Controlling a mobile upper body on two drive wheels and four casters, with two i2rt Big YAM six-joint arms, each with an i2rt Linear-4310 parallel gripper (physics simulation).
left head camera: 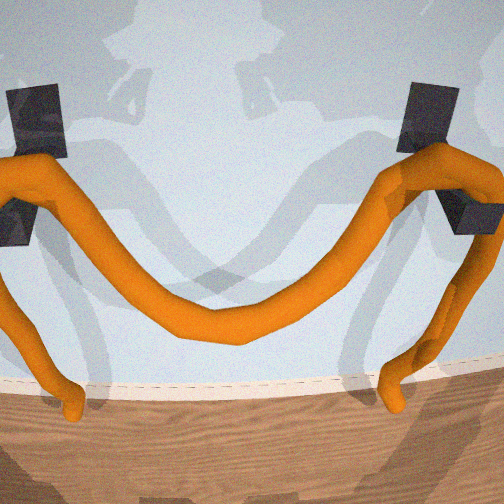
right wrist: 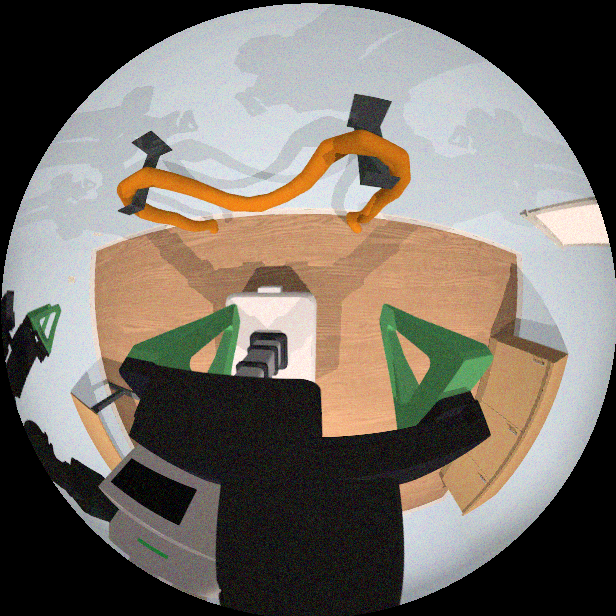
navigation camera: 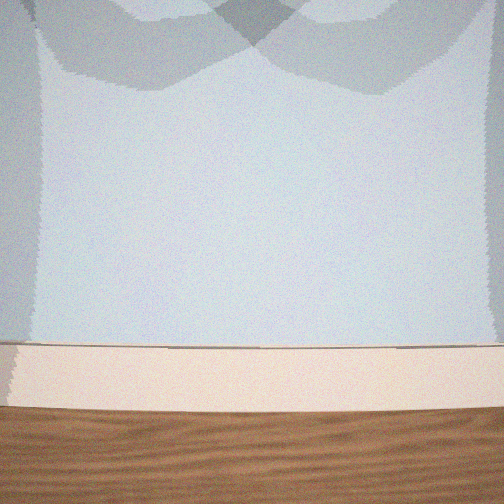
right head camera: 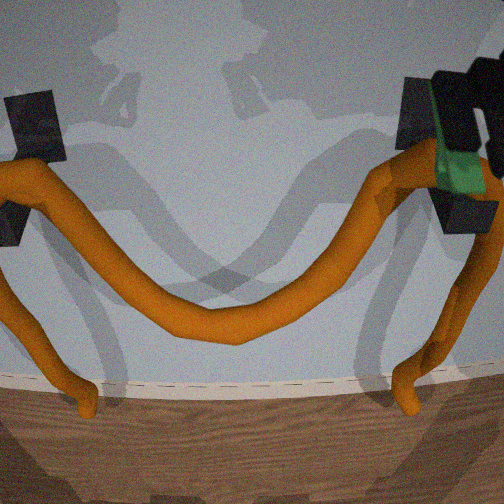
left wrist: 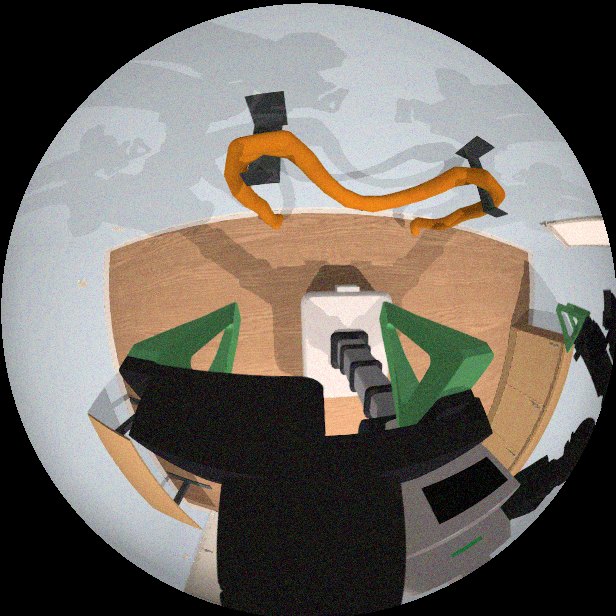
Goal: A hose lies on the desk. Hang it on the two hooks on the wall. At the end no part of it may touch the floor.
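The orange hose [left head camera: 225, 325] hangs on the wall over two dark hooks, the left hook [left head camera: 35, 120] and the right hook [left head camera: 430, 117]. Its middle sags between them. Its two ends [left head camera: 72, 405] [left head camera: 392, 397] hang down to the back edge of the wooden desk [left head camera: 250, 450]. My left gripper [left wrist: 307, 356] is open and empty, drawn back over the desk, far from the hose [left wrist: 367, 198]. My right gripper [right wrist: 307, 356] is open and empty too, also well back from the hose [right wrist: 258, 198]. One of its green fingers [right head camera: 457, 170] shows in front of the right hook in the right head view.
My white head housing [left wrist: 344, 333] stands between the grippers over the desk. A drawer unit [right wrist: 505, 402] sits at the desk's side. The navigation view shows only the wall and the desk's edge [navigation camera: 250, 377].
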